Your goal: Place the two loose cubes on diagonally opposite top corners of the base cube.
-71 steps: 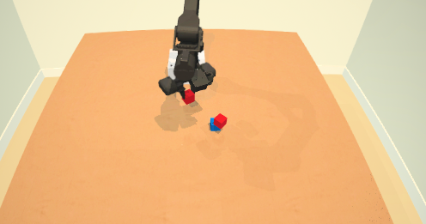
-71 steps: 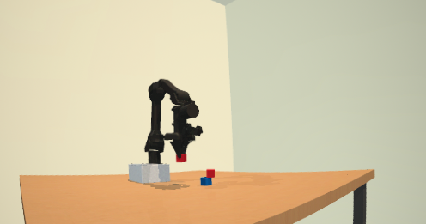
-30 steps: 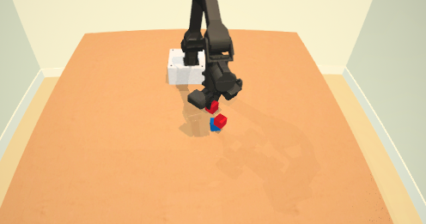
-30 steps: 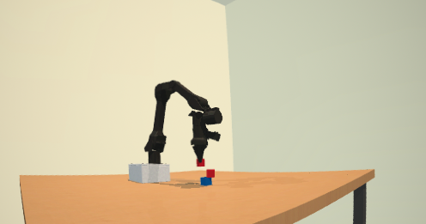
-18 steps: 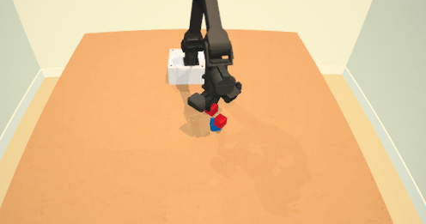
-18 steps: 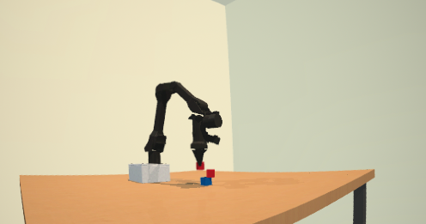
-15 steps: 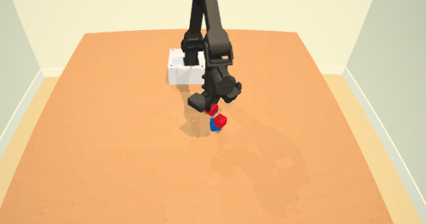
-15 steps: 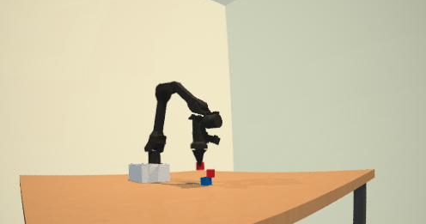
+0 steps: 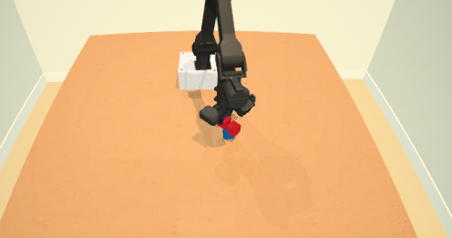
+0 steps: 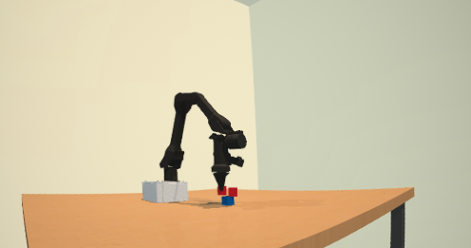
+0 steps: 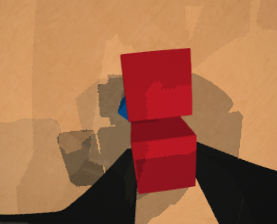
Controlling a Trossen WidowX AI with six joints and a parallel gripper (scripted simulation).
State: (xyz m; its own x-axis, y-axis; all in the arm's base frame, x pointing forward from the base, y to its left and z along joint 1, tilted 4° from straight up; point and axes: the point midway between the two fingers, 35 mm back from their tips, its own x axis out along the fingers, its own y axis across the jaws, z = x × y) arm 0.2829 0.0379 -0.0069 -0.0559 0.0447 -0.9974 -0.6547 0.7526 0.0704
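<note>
Right now the blue base cube is 40 mm below my gripper tip, 20 mm ahead of it and 10 mm to the left of it.
</note>
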